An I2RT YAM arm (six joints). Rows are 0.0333 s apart.
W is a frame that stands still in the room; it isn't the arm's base.
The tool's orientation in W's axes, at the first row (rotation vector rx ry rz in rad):
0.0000 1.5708 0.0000
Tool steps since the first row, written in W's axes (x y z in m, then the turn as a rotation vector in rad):
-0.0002 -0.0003 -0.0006 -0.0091 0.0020 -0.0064
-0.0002 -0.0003 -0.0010 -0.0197 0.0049 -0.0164
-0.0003 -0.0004 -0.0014 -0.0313 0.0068 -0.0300
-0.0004 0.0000 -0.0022 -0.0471 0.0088 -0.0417
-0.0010 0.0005 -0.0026 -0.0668 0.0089 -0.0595
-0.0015 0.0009 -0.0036 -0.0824 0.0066 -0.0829
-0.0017 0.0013 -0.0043 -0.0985 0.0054 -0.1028
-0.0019 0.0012 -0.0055 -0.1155 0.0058 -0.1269
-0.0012 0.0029 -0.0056 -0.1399 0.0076 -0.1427
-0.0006 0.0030 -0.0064 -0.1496 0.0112 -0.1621
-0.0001 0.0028 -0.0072 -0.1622 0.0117 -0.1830
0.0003 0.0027 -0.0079 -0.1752 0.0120 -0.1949
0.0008 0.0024 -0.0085 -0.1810 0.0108 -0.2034
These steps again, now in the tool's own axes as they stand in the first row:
0.0006 -0.0003 -0.0002 0.0064 0.0020 -0.0091
0.0010 -0.0003 -0.0002 0.0164 0.0049 -0.0197
0.0014 -0.0004 -0.0003 0.0300 0.0068 -0.0313
0.0022 0.0000 -0.0004 0.0417 0.0088 -0.0471
0.0026 0.0005 -0.0010 0.0595 0.0089 -0.0668
0.0036 0.0009 -0.0015 0.0829 0.0066 -0.0824
0.0043 0.0013 -0.0017 0.1028 0.0054 -0.0985
0.0055 0.0012 -0.0019 0.1269 0.0058 -0.1155
0.0056 0.0029 -0.0012 0.1427 0.0076 -0.1399
0.0064 0.0030 -0.0006 0.1621 0.0112 -0.1496
0.0072 0.0028 -0.0001 0.1830 0.0117 -0.1622
0.0079 0.0027 0.0003 0.1949 0.0120 -0.1752
0.0085 0.0024 0.0008 0.2034 0.0108 -0.1810

